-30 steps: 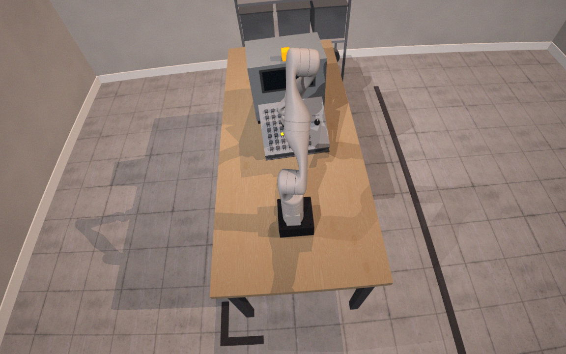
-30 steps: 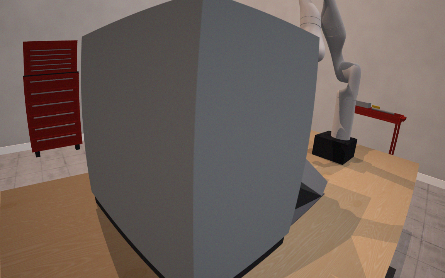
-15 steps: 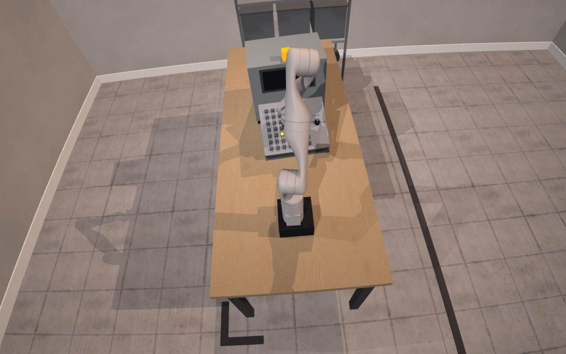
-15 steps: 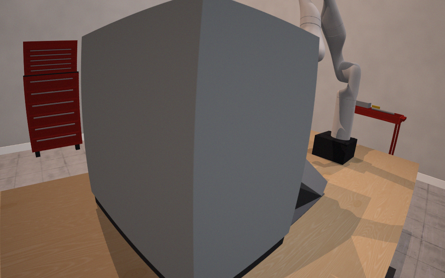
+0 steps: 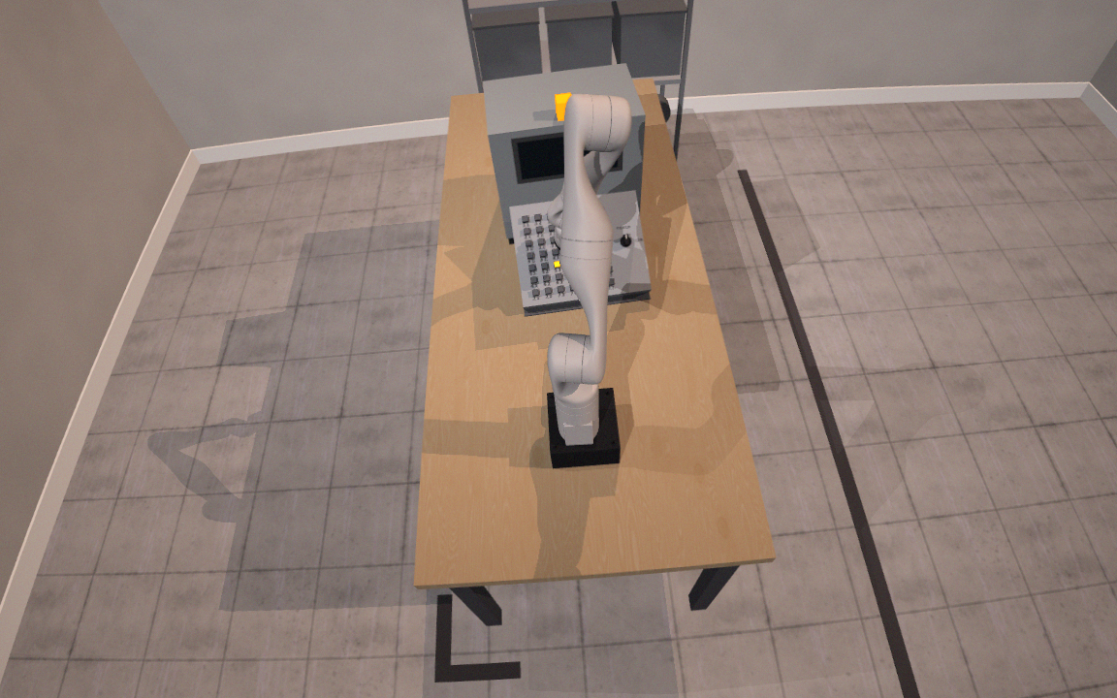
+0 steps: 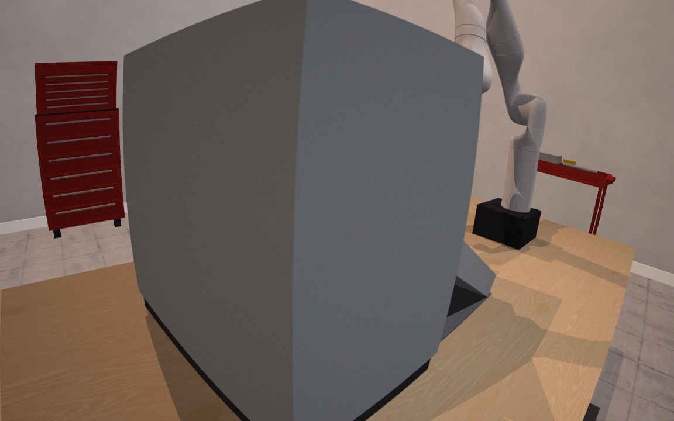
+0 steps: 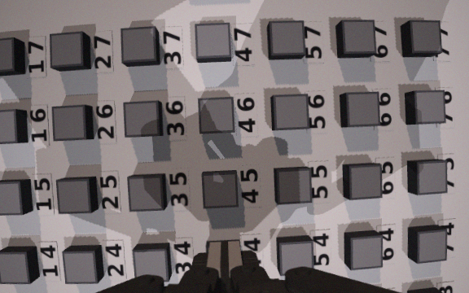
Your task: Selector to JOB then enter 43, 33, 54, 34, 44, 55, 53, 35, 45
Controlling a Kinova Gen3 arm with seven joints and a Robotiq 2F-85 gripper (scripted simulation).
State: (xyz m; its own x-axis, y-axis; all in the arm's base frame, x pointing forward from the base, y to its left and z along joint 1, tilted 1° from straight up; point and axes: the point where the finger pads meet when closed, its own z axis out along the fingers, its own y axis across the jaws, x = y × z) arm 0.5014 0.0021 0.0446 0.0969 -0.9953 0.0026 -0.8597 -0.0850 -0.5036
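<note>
Right now my hand is 16 cm to the left of the black selector knob, 3 cm short of it and 1 cm above it. From my hand the other things lie so: keypad (6 cm below, 4 cm to the right, 4 cm ahead).
</note>
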